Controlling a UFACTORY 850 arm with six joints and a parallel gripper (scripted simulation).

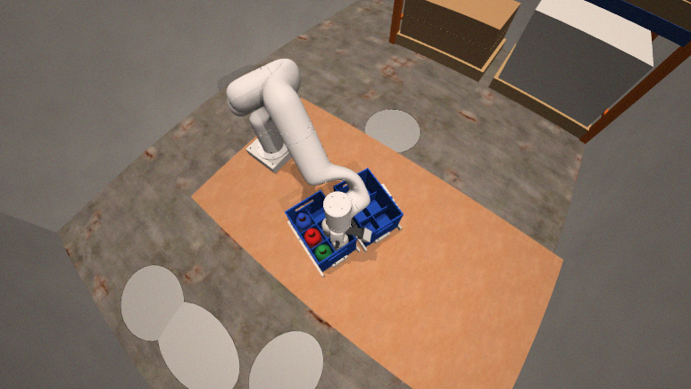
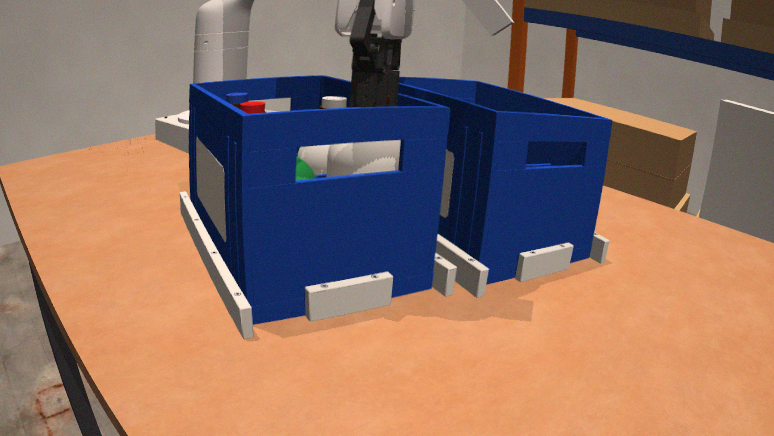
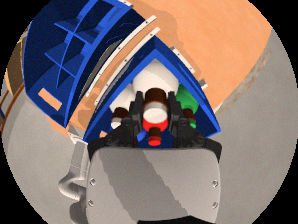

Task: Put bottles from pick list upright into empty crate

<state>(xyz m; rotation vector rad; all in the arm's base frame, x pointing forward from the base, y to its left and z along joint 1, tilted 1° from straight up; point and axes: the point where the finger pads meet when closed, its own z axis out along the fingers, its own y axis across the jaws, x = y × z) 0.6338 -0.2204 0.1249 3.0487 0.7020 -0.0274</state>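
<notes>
Right now my hand is 30 mm past the green bottle, 80 mm to the left of it and 100 mm above it. Round my hand: white-label bottle 90 mm behind, 30 mm to the left, 100 mm below; then blue-label bottle 190 mm behind, 20 mm to the right, 100 mm below; then red bottle 110 mm behind, 50 mm to the right, 100 mm below.
</notes>
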